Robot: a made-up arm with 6 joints. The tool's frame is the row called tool. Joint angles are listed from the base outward.
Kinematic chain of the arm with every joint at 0, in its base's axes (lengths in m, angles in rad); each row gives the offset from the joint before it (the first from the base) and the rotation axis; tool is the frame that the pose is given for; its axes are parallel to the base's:
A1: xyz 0 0 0.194 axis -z
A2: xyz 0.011 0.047 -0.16 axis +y
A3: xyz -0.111 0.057 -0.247 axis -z
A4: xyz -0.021 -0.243 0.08 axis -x
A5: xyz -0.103 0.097 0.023 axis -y
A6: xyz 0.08 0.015 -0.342 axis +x
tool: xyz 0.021 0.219 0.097
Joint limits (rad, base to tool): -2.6..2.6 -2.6..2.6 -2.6..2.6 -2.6..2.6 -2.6..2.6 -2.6..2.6
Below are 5 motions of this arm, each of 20 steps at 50 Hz.
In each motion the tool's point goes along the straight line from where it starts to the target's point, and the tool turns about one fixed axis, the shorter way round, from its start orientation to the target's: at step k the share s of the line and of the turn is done. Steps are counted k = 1, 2, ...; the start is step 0. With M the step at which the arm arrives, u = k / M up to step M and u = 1 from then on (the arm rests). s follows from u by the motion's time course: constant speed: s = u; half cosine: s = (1 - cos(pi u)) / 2; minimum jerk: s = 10 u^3 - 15 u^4 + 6 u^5.
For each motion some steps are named. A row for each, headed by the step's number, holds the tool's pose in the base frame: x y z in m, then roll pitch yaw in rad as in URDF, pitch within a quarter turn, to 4 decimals.
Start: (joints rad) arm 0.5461 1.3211 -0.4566 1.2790 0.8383 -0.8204
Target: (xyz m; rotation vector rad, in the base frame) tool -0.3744 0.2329 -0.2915 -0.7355 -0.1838 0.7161
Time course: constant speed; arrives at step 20
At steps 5, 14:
5: -0.4086 0.1824 -0.3482 -0.8870 0.1916 0.7335
14: -0.3881 0.2127 -0.3142 -0.7968 0.1293 0.7257

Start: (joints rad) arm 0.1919 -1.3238 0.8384 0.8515 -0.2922 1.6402
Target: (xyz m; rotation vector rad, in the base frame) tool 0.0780 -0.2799 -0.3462 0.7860 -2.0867 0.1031
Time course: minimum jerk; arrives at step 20
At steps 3, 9, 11, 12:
3: 0.1377 -0.1092 -0.4216 1.9797 -0.4487 -1.4379
9: 0.1144 -0.1759 -0.3922 2.2164 -0.6717 -1.6729
11: 0.1030 -0.2086 -0.3777 2.3722 -0.7595 -1.8280
12: 0.0975 -0.2242 -0.3708 2.4578 -0.7945 -1.9134

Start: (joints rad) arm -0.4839 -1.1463 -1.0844 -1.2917 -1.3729 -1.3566
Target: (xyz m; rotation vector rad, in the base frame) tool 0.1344 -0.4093 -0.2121 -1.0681 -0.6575 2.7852
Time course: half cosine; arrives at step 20
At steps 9, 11, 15, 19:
9: 0.0858 -0.4523 -0.2774 -0.8136 0.8348 2.4862
11: 0.0990 -0.4407 -0.2597 -0.7345 0.7957 2.5949
15: 0.1221 -0.4202 -0.2286 -0.6179 0.7144 2.7650
19: 0.1339 -0.4098 -0.2128 -0.5687 0.6680 2.8422

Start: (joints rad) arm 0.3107 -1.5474 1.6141 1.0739 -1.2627 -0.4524
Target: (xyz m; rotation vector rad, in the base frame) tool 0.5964 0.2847 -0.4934 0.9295 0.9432 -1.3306
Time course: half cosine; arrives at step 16
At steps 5, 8, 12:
5: 0.6794 0.3297 -0.3466 0.5564 1.0881 -0.9656
8: 0.6497 0.3136 -0.3990 0.4030 1.1449 -1.1274
12: 0.6120 0.2932 -0.4658 0.1481 1.1975 -1.3929

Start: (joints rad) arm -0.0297 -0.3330 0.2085 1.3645 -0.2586 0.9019
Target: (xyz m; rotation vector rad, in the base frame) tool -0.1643 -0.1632 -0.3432 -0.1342 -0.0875 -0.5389
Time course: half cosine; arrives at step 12
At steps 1, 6, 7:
1: -0.0846 -0.1946 -0.3782 -0.3148 -0.2432 -0.4486
6: -0.1238 -0.1792 -0.3610 -0.2099 -0.1841 -0.4940
7: -0.1343 -0.1751 -0.3564 -0.1824 -0.1675 -0.5050

